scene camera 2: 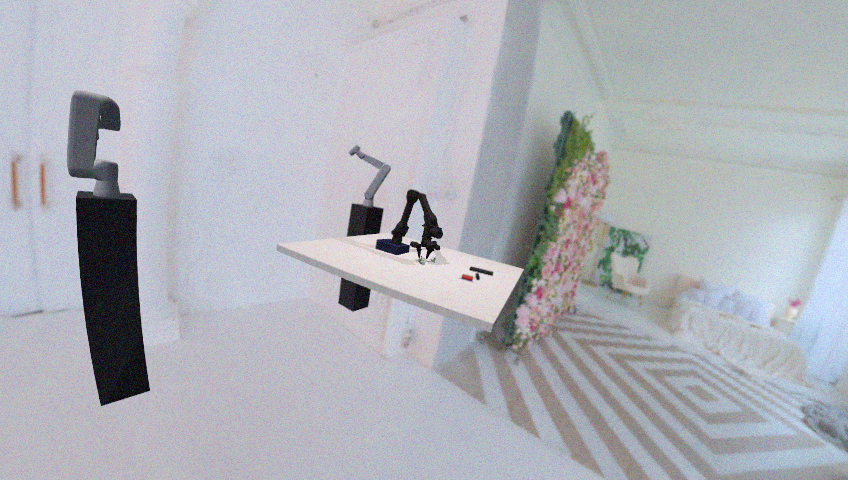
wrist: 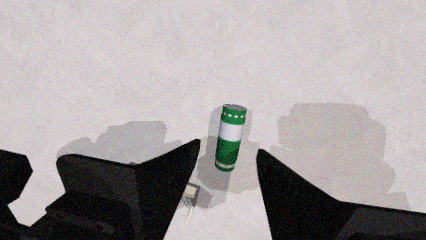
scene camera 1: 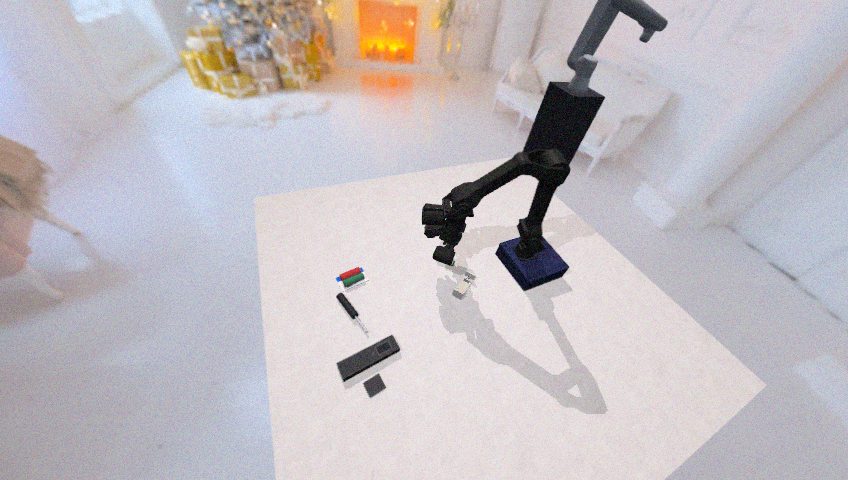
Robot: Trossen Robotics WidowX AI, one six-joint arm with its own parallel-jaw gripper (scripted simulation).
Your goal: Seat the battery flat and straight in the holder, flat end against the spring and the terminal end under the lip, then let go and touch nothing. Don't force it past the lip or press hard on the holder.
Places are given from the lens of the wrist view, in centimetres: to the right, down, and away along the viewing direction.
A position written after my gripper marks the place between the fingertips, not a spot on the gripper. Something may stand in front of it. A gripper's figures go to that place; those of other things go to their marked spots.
my gripper [wrist: 228, 148]: 1, 2, 11
battery [wrist: 232, 121]: 2, 0, 12
